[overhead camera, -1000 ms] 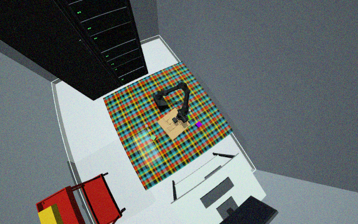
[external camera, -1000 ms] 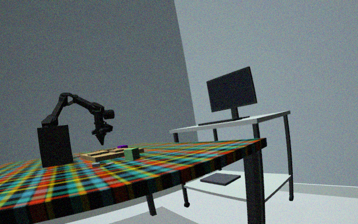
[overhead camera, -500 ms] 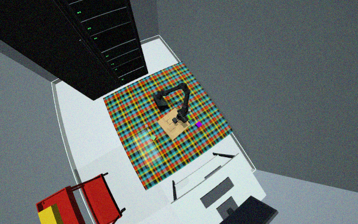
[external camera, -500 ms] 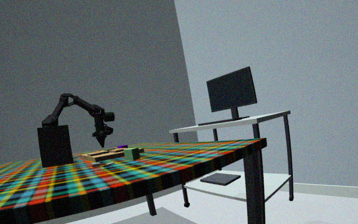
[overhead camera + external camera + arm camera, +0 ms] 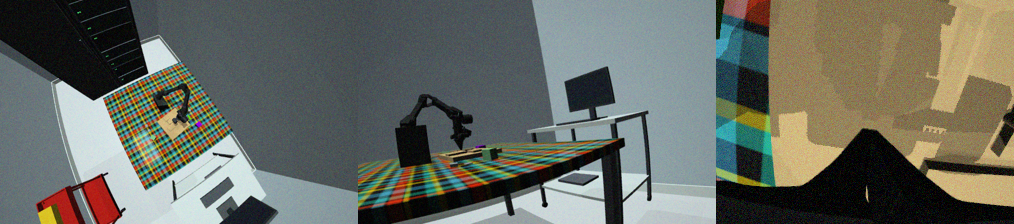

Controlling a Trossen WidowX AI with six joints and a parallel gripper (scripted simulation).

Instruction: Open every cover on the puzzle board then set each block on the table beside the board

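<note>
Now: gripper tip 30 mm short of the bright green block, 130 mm to the right of it and 30 mm above it. From my gripper tip the other things lie so: purple block 160 mm ahead, 200 mm to the left, 20 mm below; grey piece 70 mm behind, 400 mm to the right, 30 mm below; pale green block 100 mm ahead, 370 mm to the right, 10 mm below.
</note>
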